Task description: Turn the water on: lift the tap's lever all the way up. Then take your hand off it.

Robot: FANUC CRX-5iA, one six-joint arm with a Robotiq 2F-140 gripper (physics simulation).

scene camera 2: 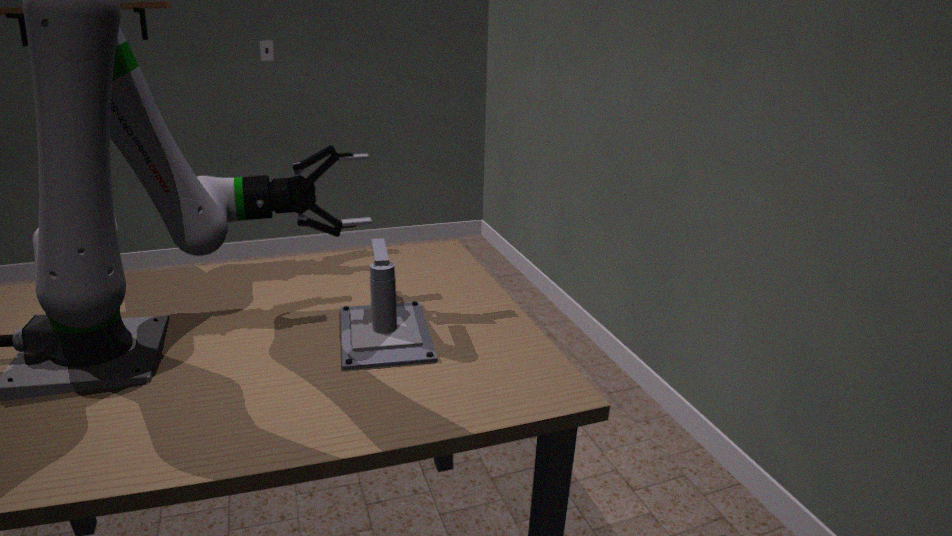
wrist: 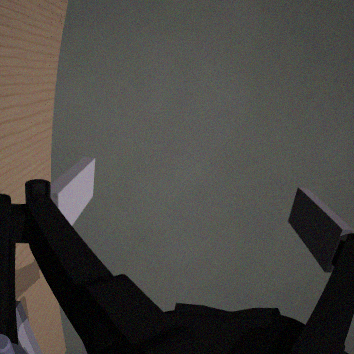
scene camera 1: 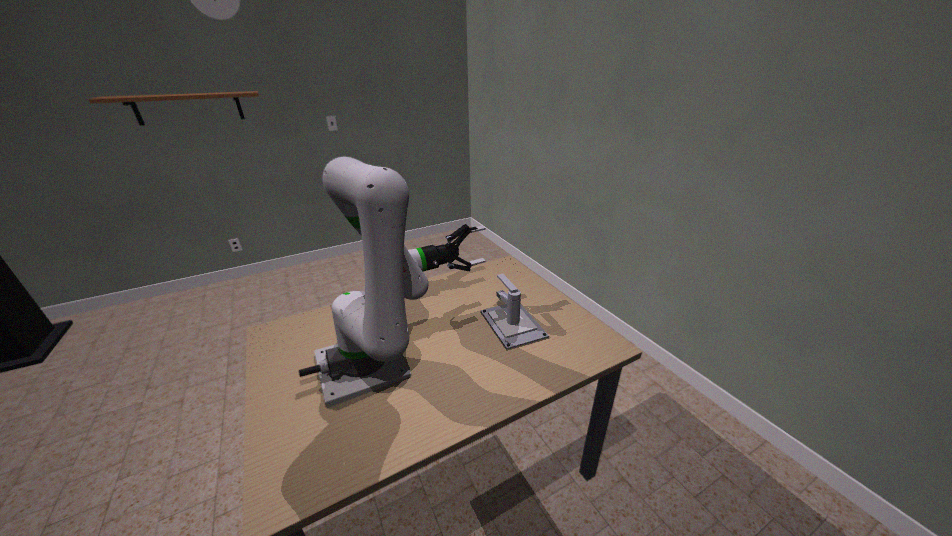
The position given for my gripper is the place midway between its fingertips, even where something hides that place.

In view: my gripper [scene camera 2: 369, 189], a lever [scene camera 2: 382, 269] and a base plate [scene camera 2: 351, 359].
My gripper also shows in the wrist view [wrist: 197, 191] and in scene camera 1 [scene camera 1: 484, 244]. The base plate also shows in scene camera 1 [scene camera 1: 521, 339].
